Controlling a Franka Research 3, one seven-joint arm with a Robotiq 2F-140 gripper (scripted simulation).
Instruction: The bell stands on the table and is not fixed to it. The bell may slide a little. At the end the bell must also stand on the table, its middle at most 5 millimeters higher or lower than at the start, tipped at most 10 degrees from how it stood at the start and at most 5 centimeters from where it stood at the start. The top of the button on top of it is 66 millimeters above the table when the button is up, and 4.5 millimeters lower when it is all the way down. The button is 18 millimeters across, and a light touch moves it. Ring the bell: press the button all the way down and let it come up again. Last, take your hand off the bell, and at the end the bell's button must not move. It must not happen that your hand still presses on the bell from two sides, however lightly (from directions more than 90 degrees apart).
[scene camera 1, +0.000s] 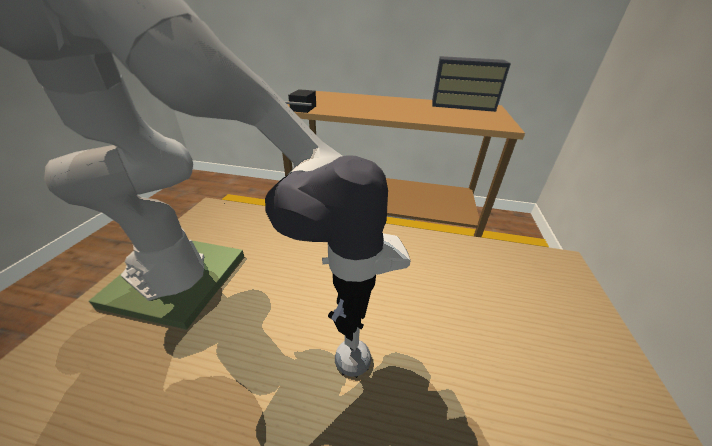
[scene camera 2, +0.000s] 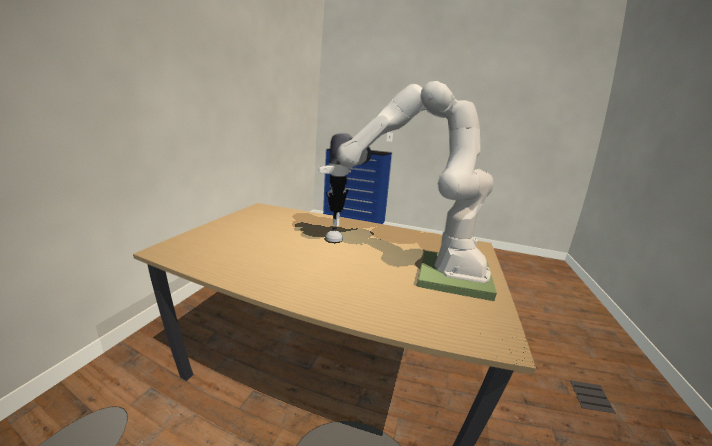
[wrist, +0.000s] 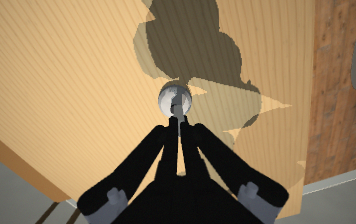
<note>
In view: my gripper (scene camera 1: 351, 344) and a dome bell (scene camera 1: 349, 362).
The dome bell also shows in the wrist view (wrist: 171, 95). My gripper also shows in the wrist view (wrist: 178, 111).
</note>
